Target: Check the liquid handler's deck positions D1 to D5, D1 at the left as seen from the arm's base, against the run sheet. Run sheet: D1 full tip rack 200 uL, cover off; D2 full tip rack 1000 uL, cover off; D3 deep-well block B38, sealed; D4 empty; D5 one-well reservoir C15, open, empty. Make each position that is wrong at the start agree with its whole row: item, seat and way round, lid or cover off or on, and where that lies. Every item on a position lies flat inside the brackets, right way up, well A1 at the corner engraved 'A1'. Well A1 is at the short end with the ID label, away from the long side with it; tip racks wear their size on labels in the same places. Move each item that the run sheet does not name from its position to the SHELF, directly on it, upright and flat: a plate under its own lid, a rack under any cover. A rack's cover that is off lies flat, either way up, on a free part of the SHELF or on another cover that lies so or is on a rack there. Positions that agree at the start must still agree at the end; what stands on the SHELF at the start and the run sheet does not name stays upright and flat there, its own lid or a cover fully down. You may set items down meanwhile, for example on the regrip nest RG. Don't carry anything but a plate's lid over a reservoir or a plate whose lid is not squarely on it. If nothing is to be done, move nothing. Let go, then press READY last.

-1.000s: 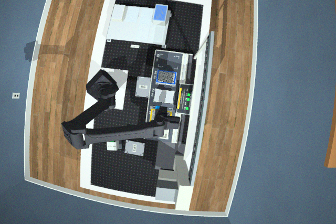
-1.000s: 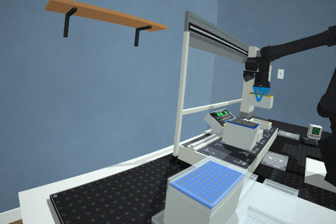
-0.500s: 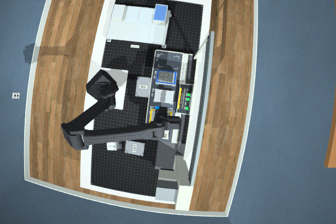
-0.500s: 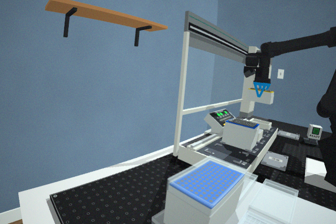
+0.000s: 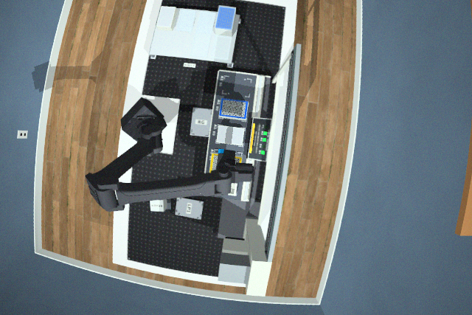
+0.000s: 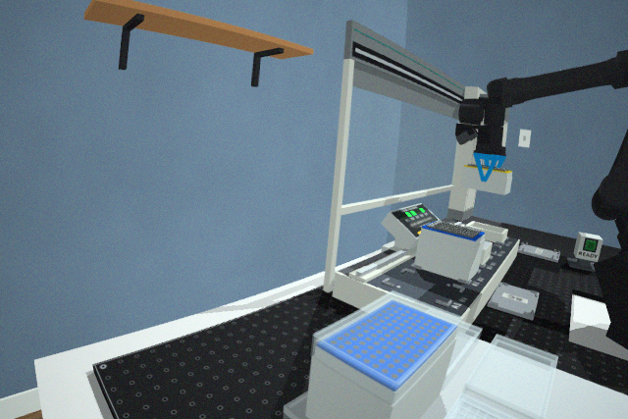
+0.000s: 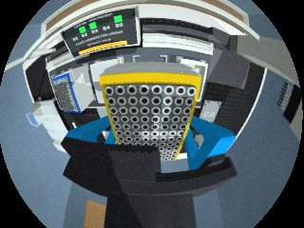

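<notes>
The yellow-rimmed tip rack is 10 mm behind my hand and 10 mm above it. Round my hand: white reservoir (20 mm behind, 120 mm to the right, 190 mm below); then blue-rimmed tip rack (30 mm ahead, 240 mm to the left, 130 mm below); then white deep-well block (20 mm ahead, 120 mm to the left, 180 mm below).
</notes>
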